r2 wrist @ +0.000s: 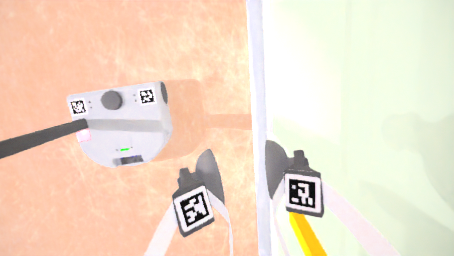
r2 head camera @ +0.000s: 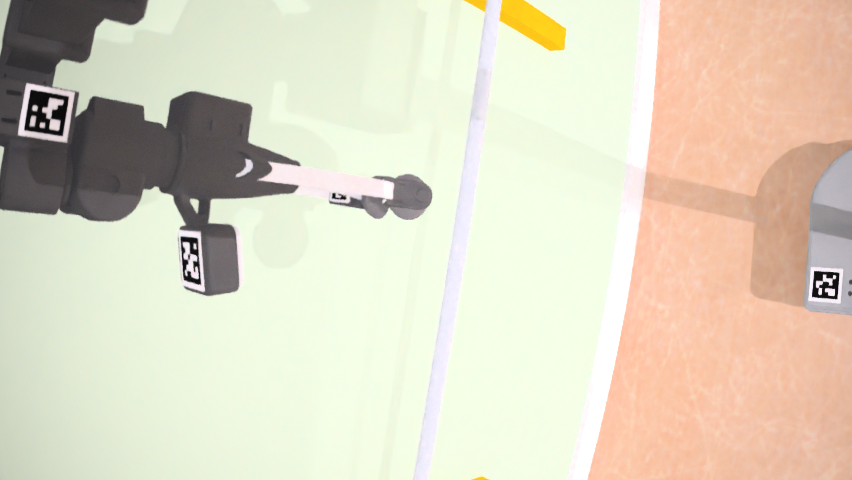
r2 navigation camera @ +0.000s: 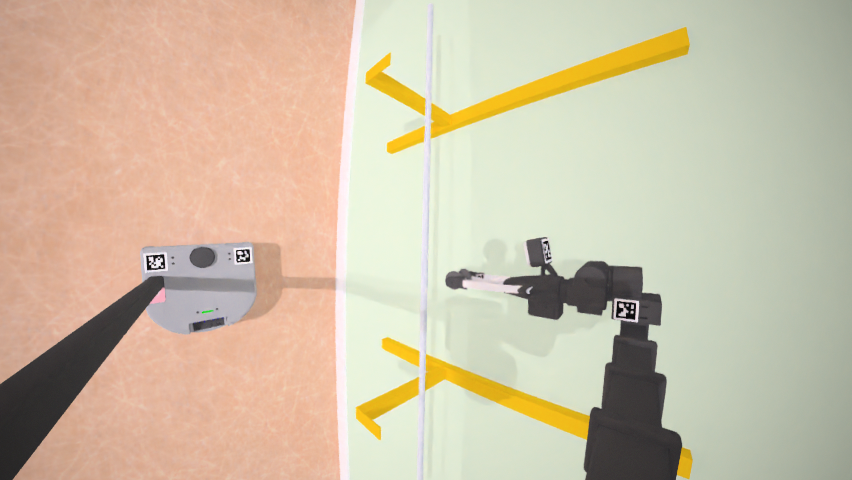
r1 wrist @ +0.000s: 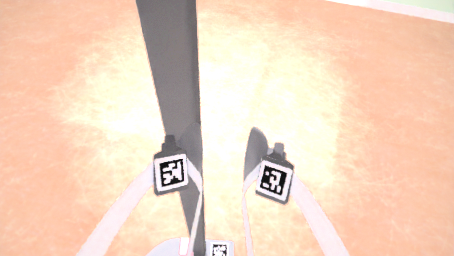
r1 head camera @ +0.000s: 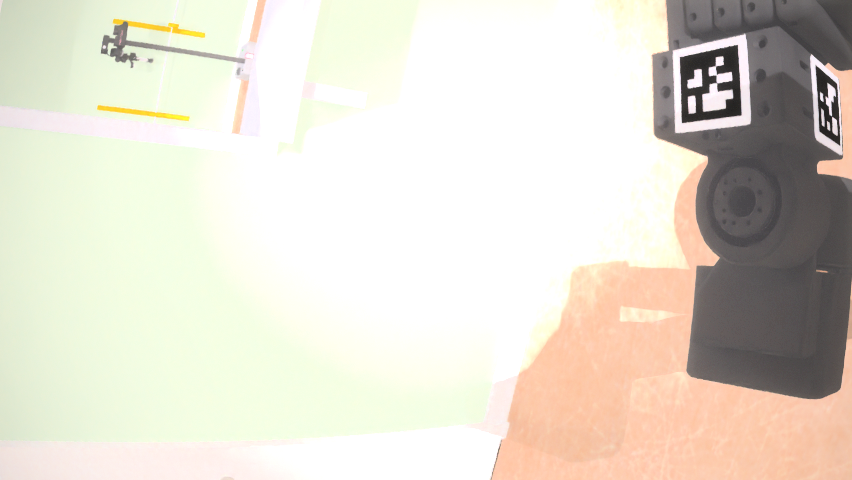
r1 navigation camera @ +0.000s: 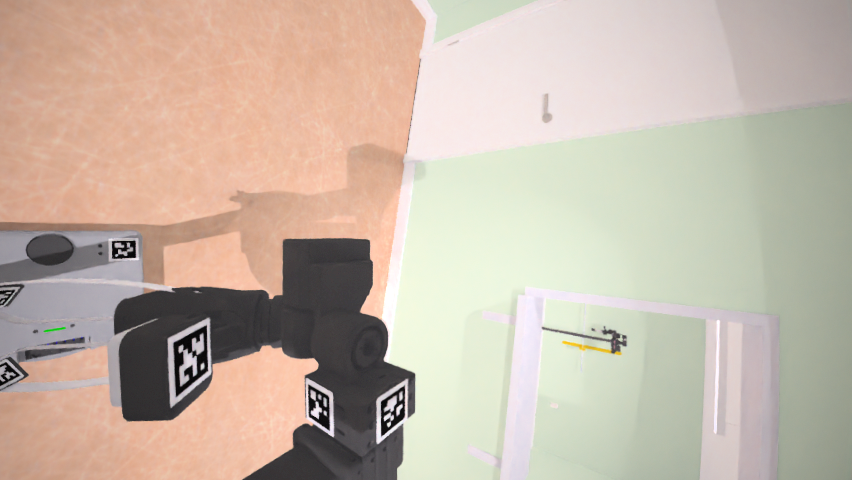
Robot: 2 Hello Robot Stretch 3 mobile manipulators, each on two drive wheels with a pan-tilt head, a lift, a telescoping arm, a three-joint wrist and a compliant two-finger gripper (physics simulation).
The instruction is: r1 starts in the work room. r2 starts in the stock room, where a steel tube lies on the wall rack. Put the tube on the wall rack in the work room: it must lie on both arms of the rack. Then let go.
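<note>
The steel tube lies across both arms of the yellow stock-room wall rack. My r2 gripper is open near the tube, between the two arms. In the r2 wrist view the tube runs between the fingers, close to the right fingertip; it is not gripped. My r1 gripper is open and empty over the floor; its fingers are hidden in the r1 head view. The stock-room rack also shows through the doorway. The work-room rack does not show.
A doorway frame stands beside r1. A pale panel with a handle is along the wall. r1's base is below its wrist; its mast crosses its wrist view. r2's base stands beside the wall.
</note>
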